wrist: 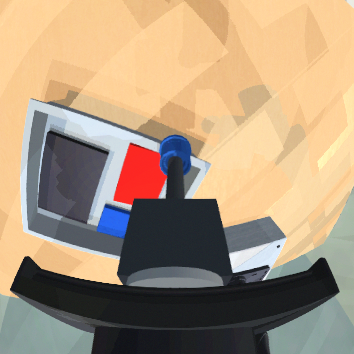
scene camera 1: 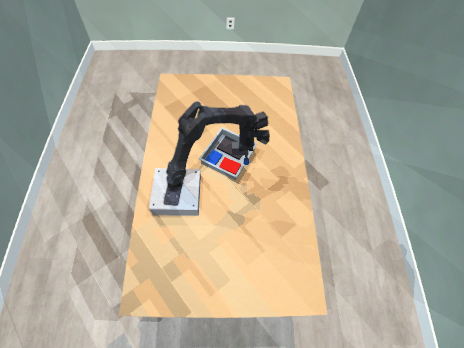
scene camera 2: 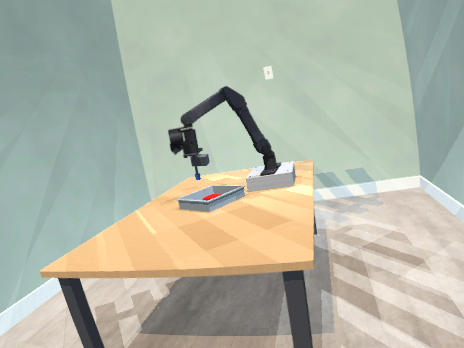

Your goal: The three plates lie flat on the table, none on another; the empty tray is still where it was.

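Where they show: hand, its tool point: (wrist: pixel 174 148) (scene camera 1: pixel 246 162) (scene camera 2: pixel 198 179); arm's base, origin of its link: (scene camera 1: pixel 174 186) (scene camera 2: pixel 271 169).
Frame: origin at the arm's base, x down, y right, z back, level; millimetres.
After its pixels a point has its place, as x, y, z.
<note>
A grey tray (scene camera 1: pixel 219 170) {56, -146, -200} (scene camera 2: pixel 195 205) {49, -366, -266} (wrist: pixel 100 121) {25, -233, -351} stands on the table at an angle. Three rectangular plates lie flat inside it, side by side and apart: a large dark plate (scene camera 1: pixel 229 146) {61, -308, -238} (wrist: pixel 72 177) {61, -295, -263}, a red plate (scene camera 1: pixel 230 165) {62, -187, -255} (scene camera 2: pixel 211 197) {62, -203, -261} (wrist: pixel 140 174) {62, -189, -262} and a smaller blue plate (scene camera 1: pixel 214 157) {62, -227, -164} (wrist: pixel 114 220) {61, -240, -174}. The walls hide the dark and blue plates in scene camera 2. My blue suction cup (scene camera 1: pixel 246 160) {-27, -157, -334} (scene camera 2: pixel 198 176) (wrist: pixel 175 152) {-27, -157, -334} carries nothing and hangs above the tray's height. In the wrist view it overlaps the red plate's edge and the rim. A separate empty tray does not show.
The arm's pale base block (scene camera 1: pixel 190 192) {0, 23, -80} (scene camera 2: pixel 272 181) {39, -103, 22} (wrist: pixel 255 235) {28, 40, -121} stands on the wooden table (scene camera 1: pixel 225 260) {74, 308, -279} (scene camera 2: pixel 200 225) {74, -558, -158} (wrist: pixel 280 165) {74, 86, -262}, close to the tray. The arm arches from the base over the tray. Shadows fall across the table top.
</note>
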